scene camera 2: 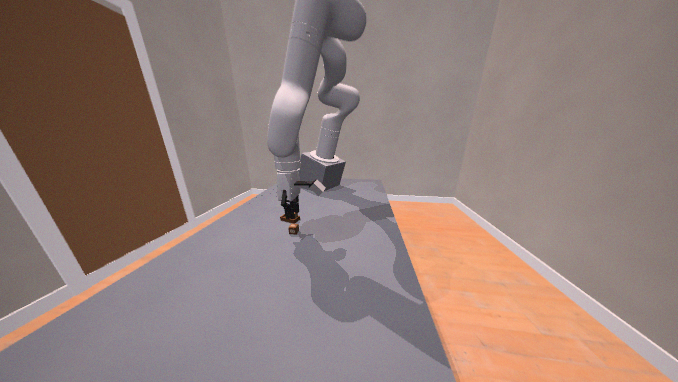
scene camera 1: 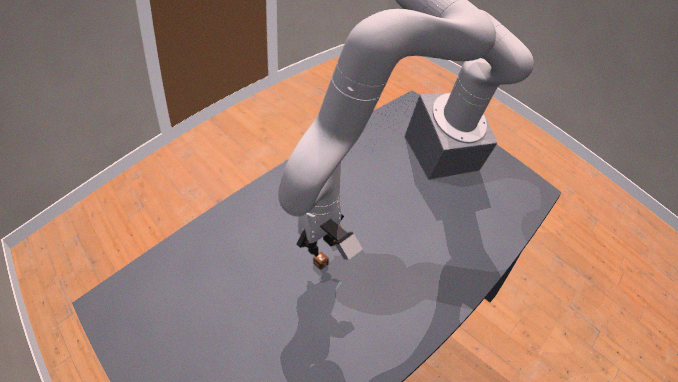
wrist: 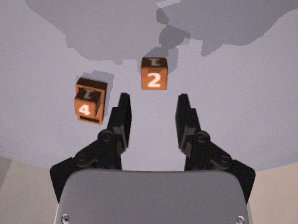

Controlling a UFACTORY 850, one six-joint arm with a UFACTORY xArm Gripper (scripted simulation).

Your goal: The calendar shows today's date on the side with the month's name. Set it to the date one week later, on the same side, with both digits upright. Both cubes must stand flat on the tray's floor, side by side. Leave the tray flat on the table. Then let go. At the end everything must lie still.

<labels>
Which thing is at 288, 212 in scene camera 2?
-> My gripper.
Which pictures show my gripper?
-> Scene camera 2, scene camera 1 and the wrist view: all of them.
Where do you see a number cube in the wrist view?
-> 154, 71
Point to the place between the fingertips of my gripper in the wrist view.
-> At 153, 105
</labels>
